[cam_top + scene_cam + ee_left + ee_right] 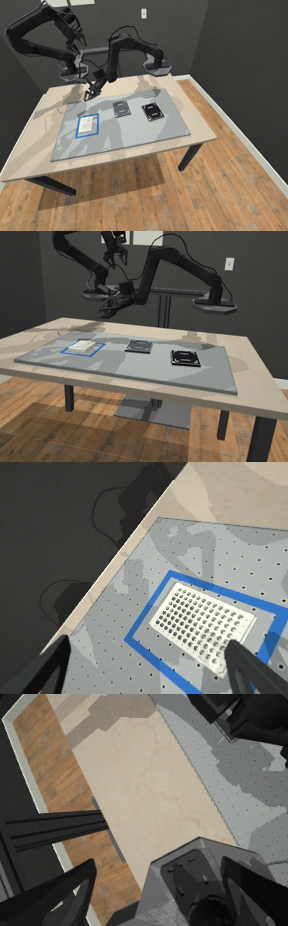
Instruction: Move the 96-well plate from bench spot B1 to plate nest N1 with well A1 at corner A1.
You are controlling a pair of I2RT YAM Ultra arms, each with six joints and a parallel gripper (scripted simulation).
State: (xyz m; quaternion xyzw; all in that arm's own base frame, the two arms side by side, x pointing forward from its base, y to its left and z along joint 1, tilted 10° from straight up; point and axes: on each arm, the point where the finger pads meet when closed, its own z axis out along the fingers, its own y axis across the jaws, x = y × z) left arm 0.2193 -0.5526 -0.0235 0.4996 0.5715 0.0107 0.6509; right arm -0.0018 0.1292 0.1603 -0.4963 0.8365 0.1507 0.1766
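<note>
My right hand is 37 cm short of the white 96-well plate, 37 cm above it and 2 cm to the left of it. Round my right hand: black plate nest 46 cm to the left, 38 cm below, 29 cm ahead.
</note>
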